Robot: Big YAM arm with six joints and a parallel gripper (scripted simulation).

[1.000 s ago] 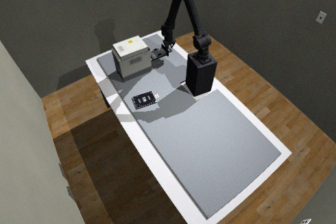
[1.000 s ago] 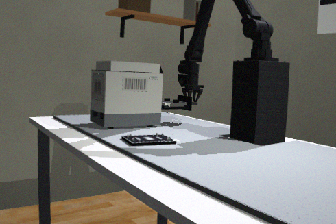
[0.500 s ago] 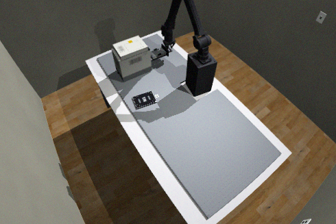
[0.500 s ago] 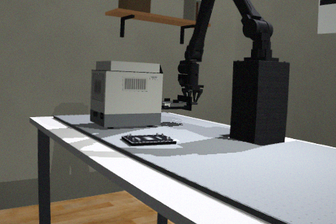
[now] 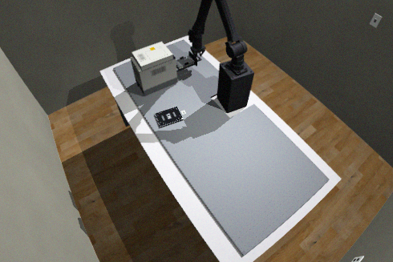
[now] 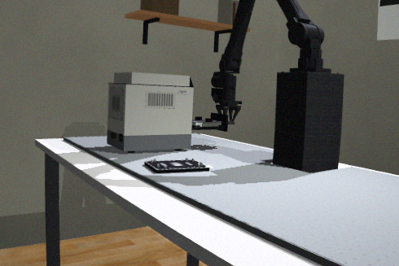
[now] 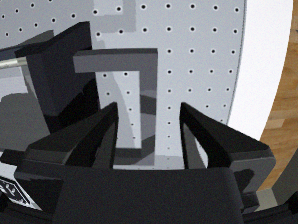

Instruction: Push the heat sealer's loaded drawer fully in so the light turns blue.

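Now: hand 120 mm short of the sealing frame.
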